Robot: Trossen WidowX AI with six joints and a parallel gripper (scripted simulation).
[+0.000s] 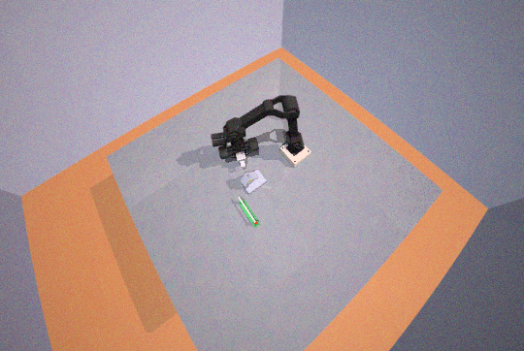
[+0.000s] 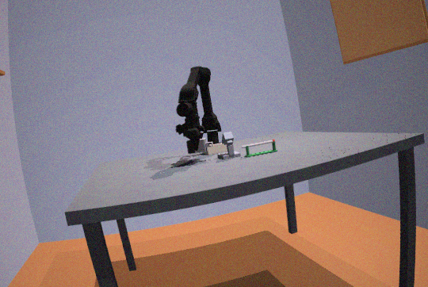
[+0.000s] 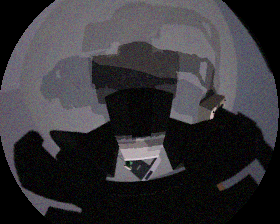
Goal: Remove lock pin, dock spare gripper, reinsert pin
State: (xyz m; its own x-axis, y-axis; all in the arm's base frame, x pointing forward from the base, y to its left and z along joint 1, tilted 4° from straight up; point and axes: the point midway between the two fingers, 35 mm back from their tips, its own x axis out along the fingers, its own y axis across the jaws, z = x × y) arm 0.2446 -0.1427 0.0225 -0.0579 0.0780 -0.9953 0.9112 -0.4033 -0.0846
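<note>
The grey socket mount is 4 cm ahead of my gripper tip and 13 cm to the left of it. From my gripper tip the other things lie so: green bar-shaped rack 14 cm ahead, 24 cm to the left, 3 cm below; then spare gripper 1 cm ahead, 1 cm to the left, 2 cm above.
</note>
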